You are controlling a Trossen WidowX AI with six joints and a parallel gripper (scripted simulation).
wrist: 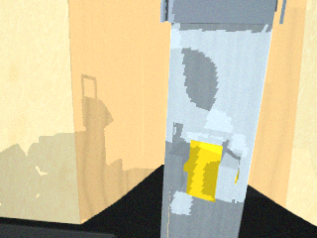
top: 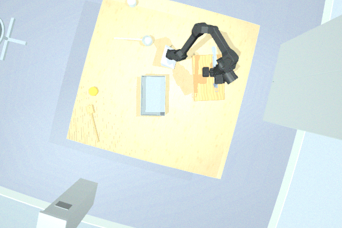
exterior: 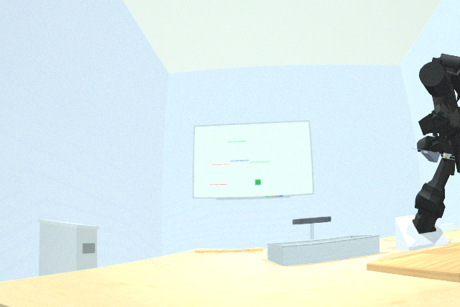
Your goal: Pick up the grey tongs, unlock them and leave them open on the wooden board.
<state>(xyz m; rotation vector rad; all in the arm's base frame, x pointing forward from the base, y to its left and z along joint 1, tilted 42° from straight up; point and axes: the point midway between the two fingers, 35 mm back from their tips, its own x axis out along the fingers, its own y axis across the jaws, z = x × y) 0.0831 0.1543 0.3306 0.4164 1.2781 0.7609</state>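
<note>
The yellow lock piece lies 4 cm above my gripper tip and 2 cm ahead of it. Also, from my gripper tip: wooden board (16 cm below, 1 cm behind); then roasting tin (38 cm to the right, 24 cm ahead, 14 cm below).
</note>
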